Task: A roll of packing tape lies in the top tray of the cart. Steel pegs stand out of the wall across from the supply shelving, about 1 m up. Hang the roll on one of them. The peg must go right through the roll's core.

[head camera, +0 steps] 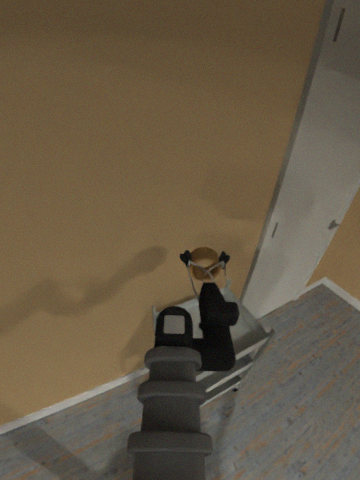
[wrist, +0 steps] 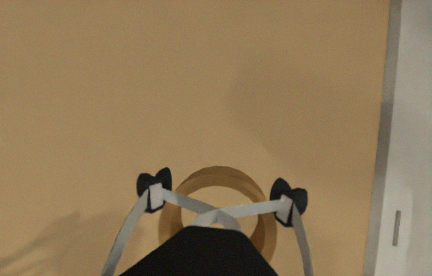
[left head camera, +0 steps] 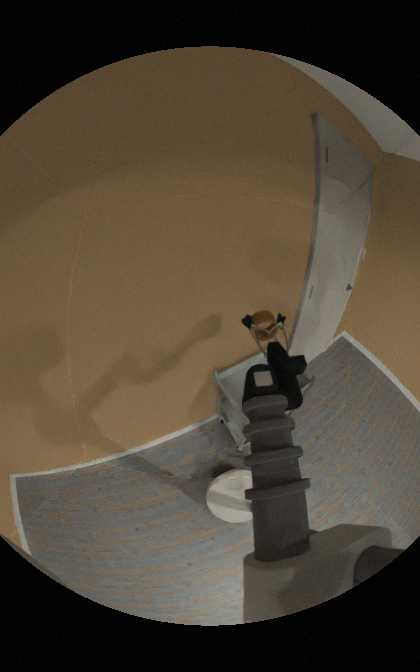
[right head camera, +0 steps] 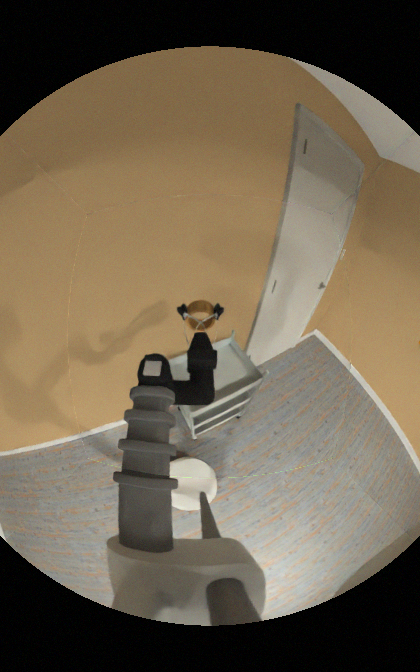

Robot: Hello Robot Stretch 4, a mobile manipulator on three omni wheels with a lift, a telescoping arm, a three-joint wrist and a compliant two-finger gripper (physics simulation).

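Places are measured from the robot's base along level axes (x right, y down, z ahead), in centimetres.
Where they show: gripper, fingertip midpoint: (head camera: 204, 252) (wrist: 222, 187).
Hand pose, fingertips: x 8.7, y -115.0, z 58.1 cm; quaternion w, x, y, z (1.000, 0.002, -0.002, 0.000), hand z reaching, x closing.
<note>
After its pixels a point has its place.
The roll of packing tape (head camera: 200, 274) {z 55.0, x 7.9, y -108.6 cm} (left head camera: 263, 316) (right head camera: 200, 304) (wrist: 220, 176) {z 53.4, x 8.5, y -116.9 cm} is a brown ring, held in the air with its open core facing the wrist view. My gripper (head camera: 205, 258) {z 58.1, x 8.7, y -115.0 cm} (left head camera: 264, 320) (right head camera: 200, 311) (wrist: 222, 187) {z 58.1, x 8.7, y -115.0 cm} is shut on it, one dark fingertip on each side of the ring. The wrist body hides the ring's lower part in the wrist view. The grey cart (head camera: 245, 327) {z 64.0, x 36.0, y -63.5 cm} (left head camera: 235, 380) (right head camera: 235, 367) stands against the tan wall, below the gripper in the head views, partly hidden by the wrist and arm. The steel pegs and the supply shelving do not show.
A pale door (head camera: 310, 175) {z 108.2, x 67.6, y -128.6 cm} (left head camera: 335, 225) (right head camera: 300, 225) (wrist: 412, 125) {z 102.7, x 56.5, y -126.5 cm} with a grey frame is in the wall to the right of the cart. A round white object (left head camera: 227, 495) (right head camera: 195, 482) is low down near the arm. The arm (head camera: 172, 415) {z 15.4, x 0.2, y -125.8 cm} (left head camera: 277, 520) (right head camera: 145, 510) reaches toward the wall.
</note>
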